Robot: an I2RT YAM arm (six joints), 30 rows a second.
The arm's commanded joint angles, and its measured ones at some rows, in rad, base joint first. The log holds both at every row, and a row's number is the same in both.
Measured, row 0:
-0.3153 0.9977 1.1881 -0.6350 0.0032 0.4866
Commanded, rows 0 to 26:
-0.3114 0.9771 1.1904 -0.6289 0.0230 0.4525
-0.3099 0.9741 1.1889 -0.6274 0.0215 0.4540
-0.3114 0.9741 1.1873 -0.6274 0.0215 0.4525
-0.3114 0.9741 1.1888 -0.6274 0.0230 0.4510
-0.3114 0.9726 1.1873 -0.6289 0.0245 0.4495
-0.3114 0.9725 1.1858 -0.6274 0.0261 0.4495
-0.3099 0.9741 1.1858 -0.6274 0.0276 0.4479
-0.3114 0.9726 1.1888 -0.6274 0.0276 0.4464
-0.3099 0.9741 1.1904 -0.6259 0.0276 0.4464
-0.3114 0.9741 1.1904 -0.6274 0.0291 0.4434
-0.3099 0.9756 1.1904 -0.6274 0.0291 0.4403
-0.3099 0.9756 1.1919 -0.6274 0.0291 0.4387
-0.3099 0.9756 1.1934 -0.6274 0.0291 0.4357
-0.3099 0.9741 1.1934 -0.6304 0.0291 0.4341
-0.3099 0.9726 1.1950 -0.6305 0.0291 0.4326
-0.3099 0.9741 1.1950 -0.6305 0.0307 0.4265
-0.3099 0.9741 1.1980 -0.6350 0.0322 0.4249
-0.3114 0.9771 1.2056 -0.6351 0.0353 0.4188
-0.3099 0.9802 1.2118 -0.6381 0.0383 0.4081
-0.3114 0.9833 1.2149 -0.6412 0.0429 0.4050
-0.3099 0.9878 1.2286 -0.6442 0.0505 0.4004
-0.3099 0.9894 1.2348 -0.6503 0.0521 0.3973
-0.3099 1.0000 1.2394 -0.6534 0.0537 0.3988
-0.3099 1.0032 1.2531 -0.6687 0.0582 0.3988
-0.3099 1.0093 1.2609 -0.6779 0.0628 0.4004
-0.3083 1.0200 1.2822 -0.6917 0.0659 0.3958
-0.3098 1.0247 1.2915 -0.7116 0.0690 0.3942
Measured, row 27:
-0.3153 1.0058 1.2125 -0.6708 0.0349 0.4412
